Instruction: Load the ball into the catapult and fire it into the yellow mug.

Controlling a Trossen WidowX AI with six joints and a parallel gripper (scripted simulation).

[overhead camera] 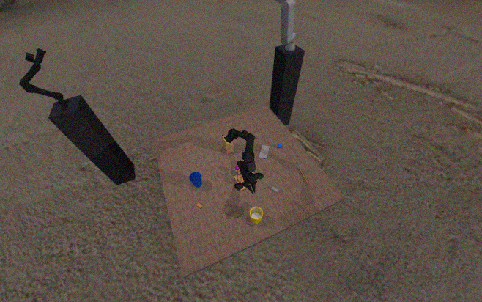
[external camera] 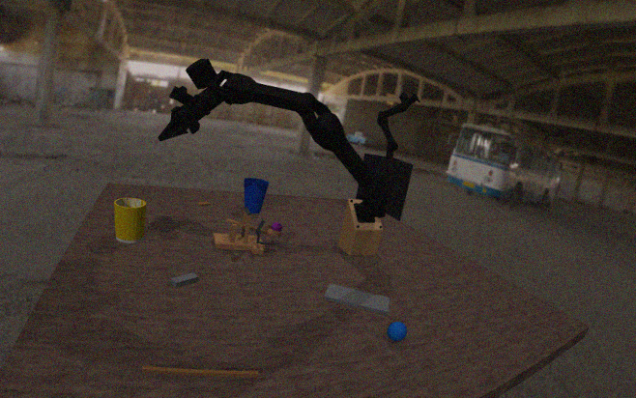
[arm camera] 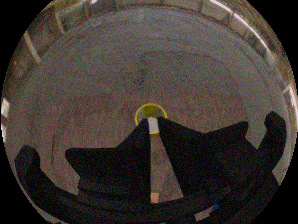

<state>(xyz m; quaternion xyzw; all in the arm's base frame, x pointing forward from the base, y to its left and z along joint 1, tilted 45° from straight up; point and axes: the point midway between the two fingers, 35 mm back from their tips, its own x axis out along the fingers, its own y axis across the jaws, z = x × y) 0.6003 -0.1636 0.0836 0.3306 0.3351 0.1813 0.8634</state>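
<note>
The small purple ball is 360 mm behind my gripper tip, 210 mm below it and 30 mm to the left of it. Also, from my gripper tip: yellow mug: 250 mm below, 70 mm ahead, 10 mm to the right; small grey block: 270 mm below, 230 mm to the left, 70 mm behind; catapult: 280 mm behind, 220 mm below, 40 mm to the left.
</note>
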